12 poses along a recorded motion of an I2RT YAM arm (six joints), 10 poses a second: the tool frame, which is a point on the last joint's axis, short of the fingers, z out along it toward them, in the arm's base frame.
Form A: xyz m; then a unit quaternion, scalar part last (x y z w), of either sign.
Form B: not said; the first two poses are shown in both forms.
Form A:
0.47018 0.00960 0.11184 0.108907 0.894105 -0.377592 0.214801
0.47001 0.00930 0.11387 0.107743 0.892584 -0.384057 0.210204
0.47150 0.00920 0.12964 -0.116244 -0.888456 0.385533 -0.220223
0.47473 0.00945 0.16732 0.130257 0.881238 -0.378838 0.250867
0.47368 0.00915 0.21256 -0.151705 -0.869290 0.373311 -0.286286
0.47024 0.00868 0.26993 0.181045 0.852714 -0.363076 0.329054
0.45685 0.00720 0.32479 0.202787 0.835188 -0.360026 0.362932
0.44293 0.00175 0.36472 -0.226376 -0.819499 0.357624 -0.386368
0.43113 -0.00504 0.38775 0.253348 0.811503 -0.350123 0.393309
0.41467 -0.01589 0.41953 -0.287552 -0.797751 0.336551 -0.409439
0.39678 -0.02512 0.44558 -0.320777 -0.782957 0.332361 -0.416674
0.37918 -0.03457 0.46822 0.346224 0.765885 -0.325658 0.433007
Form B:
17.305 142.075 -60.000 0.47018 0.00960 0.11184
17.162 142.180 -61.177 0.47001 0.00930 0.11387
18.418 140.772 -61.086 0.47150 0.00920 0.12964
20.311 137.410 -59.072 0.47473 0.00945 0.16732
23.232 133.122 -57.168 0.47368 0.00915 0.21256
27.143 127.844 -54.435 0.47024 0.00868 0.26993
29.910 123.187 -53.102 0.45685 0.00720 0.32479
33.022 119.540 -52.167 0.44293 0.00175 0.36472
36.836 117.990 -50.907 0.43113 -0.00504 0.38775
41.497 115.125 -48.568 0.41467 -0.01589 0.41953
46.138 112.613 -47.804 0.39678 -0.02512 0.44558
49.427 109.338 -46.491 0.37918 -0.03457 0.46822

